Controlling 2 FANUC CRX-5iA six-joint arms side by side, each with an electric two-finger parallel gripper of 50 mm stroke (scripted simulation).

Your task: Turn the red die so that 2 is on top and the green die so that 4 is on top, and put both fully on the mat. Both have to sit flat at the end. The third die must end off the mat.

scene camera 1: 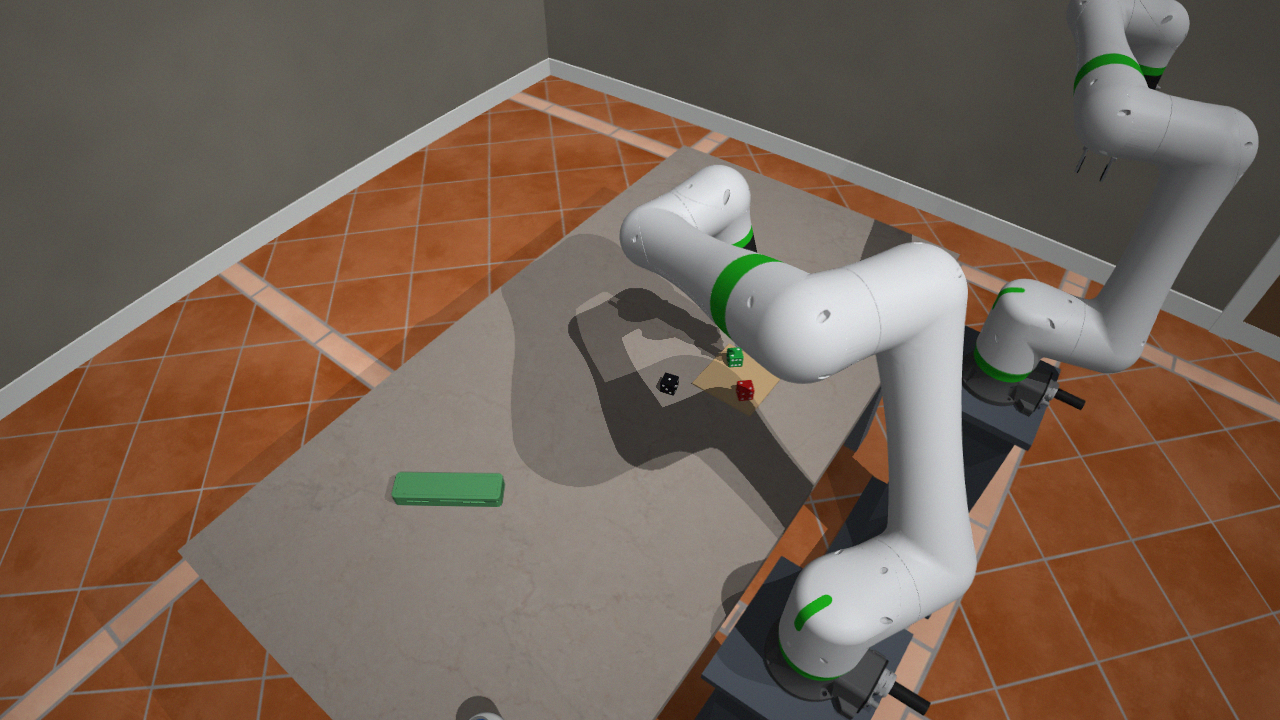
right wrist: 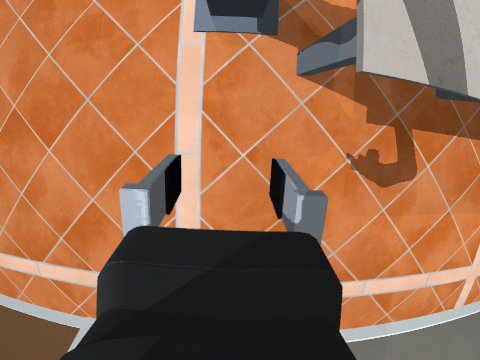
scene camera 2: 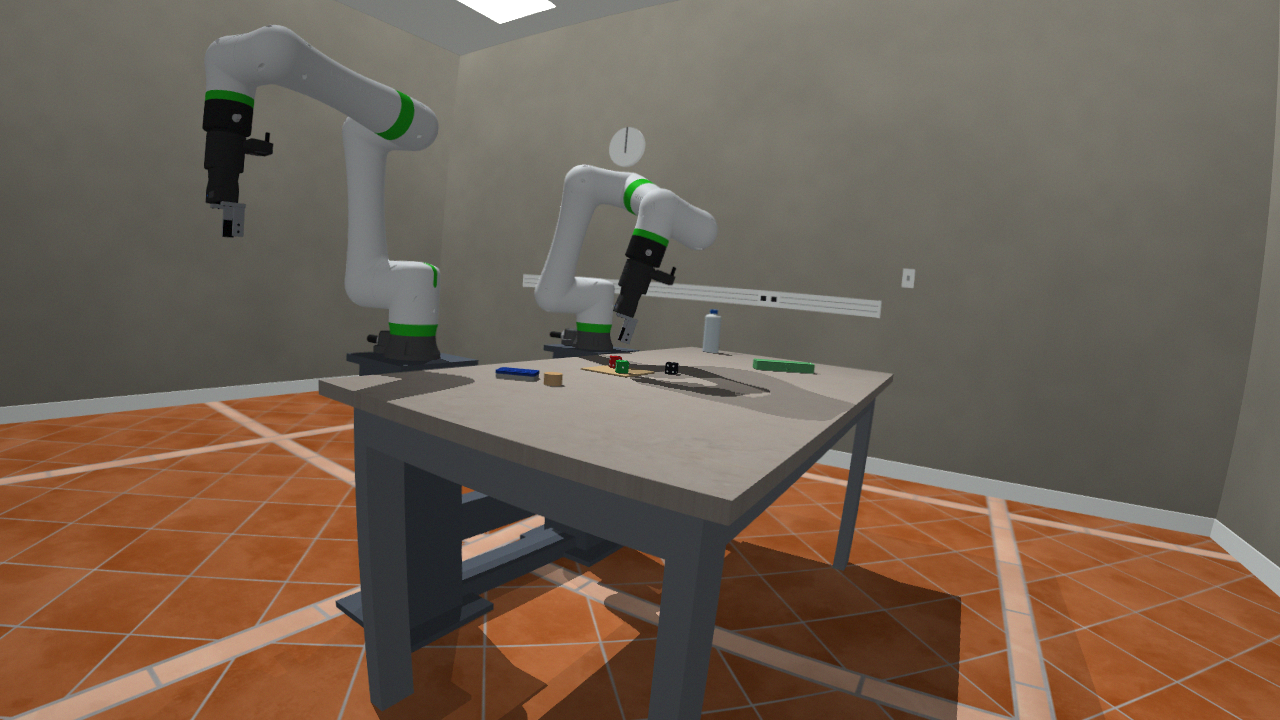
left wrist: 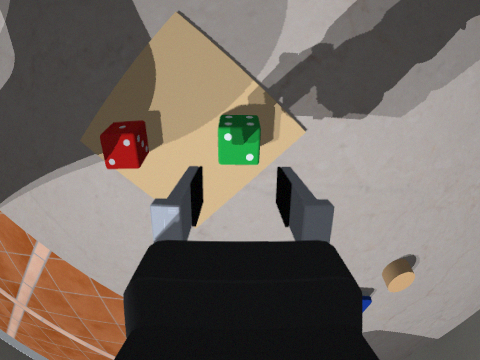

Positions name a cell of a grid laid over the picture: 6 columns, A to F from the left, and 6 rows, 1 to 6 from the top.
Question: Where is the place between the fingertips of my left gripper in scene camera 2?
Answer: C3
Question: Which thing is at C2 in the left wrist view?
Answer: A tan mat.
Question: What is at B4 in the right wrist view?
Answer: My right gripper.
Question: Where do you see a green die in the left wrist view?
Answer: C3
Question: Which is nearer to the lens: the red die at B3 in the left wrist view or the wooden cylinder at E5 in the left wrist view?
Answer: The red die.
